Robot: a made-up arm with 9 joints. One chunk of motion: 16 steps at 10 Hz.
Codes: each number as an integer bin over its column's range. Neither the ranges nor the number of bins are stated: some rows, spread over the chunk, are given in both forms.
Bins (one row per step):
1: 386 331 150 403 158 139 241 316 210
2: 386 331 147 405 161 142 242 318 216
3: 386 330 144 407 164 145 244 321 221
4: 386 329 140 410 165 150 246 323 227
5: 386 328 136 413 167 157 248 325 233
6: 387 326 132 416 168 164 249 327 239
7: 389 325 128 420 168 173 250 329 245
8: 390 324 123 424 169 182 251 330 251
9: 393 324 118 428 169 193 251 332 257
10: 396 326 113 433 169 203 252 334 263
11: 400 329 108 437 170 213 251 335 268
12: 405 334 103 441 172 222 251 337 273
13: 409 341 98 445 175 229 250 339 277
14: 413 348 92 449 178 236 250 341 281
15: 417 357 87 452 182 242 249 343 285
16: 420 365 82 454 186 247 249 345 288
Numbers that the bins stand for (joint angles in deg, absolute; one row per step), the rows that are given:
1: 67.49 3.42 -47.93 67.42 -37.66 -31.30 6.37 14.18 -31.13
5: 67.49 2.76 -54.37 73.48 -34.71 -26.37 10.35 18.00 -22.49
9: 71.92 1.88 -62.64 82.58 -34.05 -16.53 12.05 20.96 -13.47
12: 79.53 4.08 -69.54 90.47 -33.07 -8.59 12.05 23.08 -7.46
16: 89.03 10.89 -79.19 98.35 -28.49 -1.75 10.91 26.47 -1.83
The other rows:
2: 67.49 3.42 -49.31 68.63 -36.67 -30.48 6.94 15.03 -28.87
3: 67.49 3.20 -50.69 69.84 -35.69 -29.66 8.07 16.30 -26.99
4: 67.49 2.98 -52.53 71.66 -35.36 -28.29 9.21 17.15 -24.74
6: 68.12 2.32 -56.21 75.30 -34.38 -24.46 10.91 18.84 -20.23
7: 69.39 2.10 -58.05 77.73 -34.38 -22.00 11.48 19.69 -17.98
8: 70.02 1.88 -60.34 80.15 -34.05 -19.53 12.05 20.12 -15.73
10: 73.82 2.32 -64.94 85.61 -34.05 -13.79 12.62 21.81 -11.22
11: 76.36 2.98 -67.24 88.04 -33.73 -11.05 12.05 22.23 -9.34
13: 82.06 5.62 -71.84 92.89 -32.09 -6.68 11.48 23.93 -5.96
14: 84.59 7.16 -74.60 95.32 -31.11 -4.76 11.48 24.78 -4.46
15: 87.13 9.13 -76.89 97.14 -29.80 -3.12 10.91 25.63 -2.95

